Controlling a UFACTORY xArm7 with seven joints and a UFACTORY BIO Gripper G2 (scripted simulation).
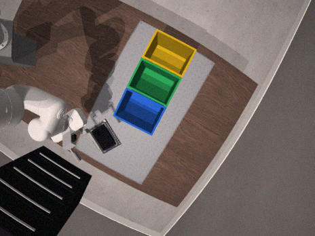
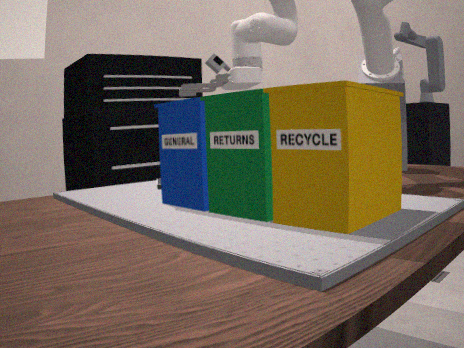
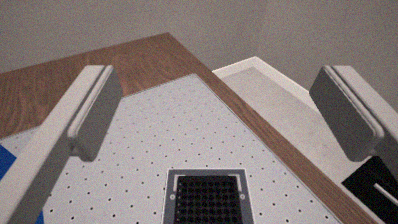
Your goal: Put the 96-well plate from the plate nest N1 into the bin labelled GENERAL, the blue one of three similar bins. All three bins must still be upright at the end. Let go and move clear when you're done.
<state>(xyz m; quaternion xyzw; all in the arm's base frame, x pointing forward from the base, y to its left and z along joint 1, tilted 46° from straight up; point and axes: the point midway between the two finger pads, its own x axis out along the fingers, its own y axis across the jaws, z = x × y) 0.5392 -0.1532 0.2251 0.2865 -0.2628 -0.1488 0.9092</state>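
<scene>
The black 96-well plate lies 210 mm below my hand and 10 mm ahead of it. Also, from my hand: green returns bin: 390 mm to the left, 140 mm below, 40 mm behind; plate nest N1: 220 mm below, 10 mm ahead; blue general bin: 270 mm to the left, 140 mm below, 10 mm ahead.
</scene>
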